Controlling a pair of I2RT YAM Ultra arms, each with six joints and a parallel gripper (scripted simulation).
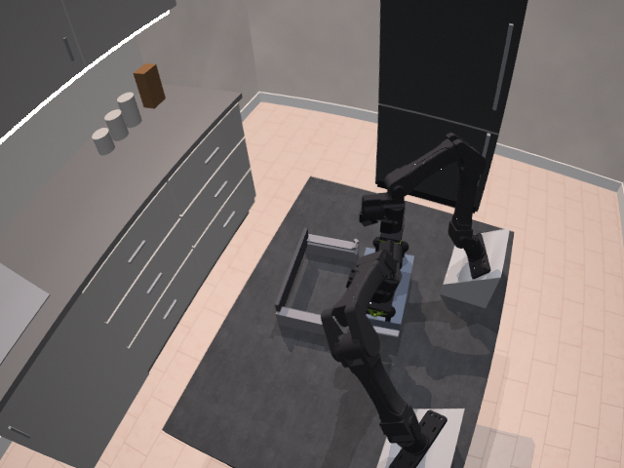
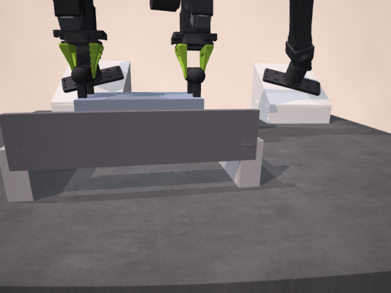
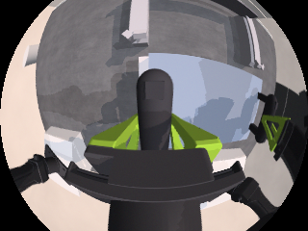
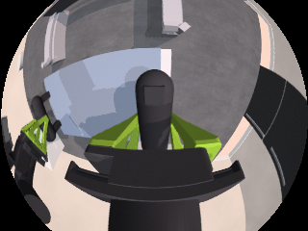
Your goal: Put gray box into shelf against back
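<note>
My right gripper is now 12 cm to the right of the gray box, 5 cm above it and 2 cm past it. The rest, counted from my right hand: shelf back plate (28 cm ahead, 17 cm to the left, 7 cm below).
My left hand is 2 cm short of the gray box, 12 cm to the left of it and 5 cm above it. The rest, counted from my left hand: shelf back plate (32 cm ahead, 8 cm to the right, 7 cm below).
</note>
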